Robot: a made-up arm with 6 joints.
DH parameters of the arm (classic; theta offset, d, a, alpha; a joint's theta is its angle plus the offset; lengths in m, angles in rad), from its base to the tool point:
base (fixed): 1.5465 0 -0.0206 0
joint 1: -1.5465 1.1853 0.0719 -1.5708
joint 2: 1.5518 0 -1.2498 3.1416
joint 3: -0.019 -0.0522 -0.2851 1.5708
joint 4: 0 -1.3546 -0.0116 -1.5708
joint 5: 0 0.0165 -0.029 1.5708
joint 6: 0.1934 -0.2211 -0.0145 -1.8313
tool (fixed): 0.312 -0.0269 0 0
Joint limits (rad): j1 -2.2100..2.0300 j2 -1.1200..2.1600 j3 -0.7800..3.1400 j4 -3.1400..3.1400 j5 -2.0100..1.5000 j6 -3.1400..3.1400
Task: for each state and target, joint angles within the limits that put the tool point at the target. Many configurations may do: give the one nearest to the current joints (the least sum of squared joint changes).
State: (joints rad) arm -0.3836 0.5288 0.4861 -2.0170 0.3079 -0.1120
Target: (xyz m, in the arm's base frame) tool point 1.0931 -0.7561 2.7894
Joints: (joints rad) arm -0.5287 -0.1812 -0.0761 -2.0828 0.4924 -0.1367
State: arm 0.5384 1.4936 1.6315 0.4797 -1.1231 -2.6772
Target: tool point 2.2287 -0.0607 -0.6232
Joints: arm -0.0113 2.1600 1.1953 0.5529 -0.4775 -2.5648
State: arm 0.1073 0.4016 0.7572 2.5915 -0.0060 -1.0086
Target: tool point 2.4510 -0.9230 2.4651
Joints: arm -0.3772 1.0381 1.2595 2.5708 -0.2899 -1.0414
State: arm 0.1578 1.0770 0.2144 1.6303 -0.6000 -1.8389
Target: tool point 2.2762 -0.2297 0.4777
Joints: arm -0.0852 1.1947 0.1493 1.6242 -0.6184 -1.8390
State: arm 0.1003 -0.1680 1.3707 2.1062 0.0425 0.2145
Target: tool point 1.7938 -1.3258 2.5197
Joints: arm -0.6718 0.4987 0.4887 2.1500 0.0764 0.2143
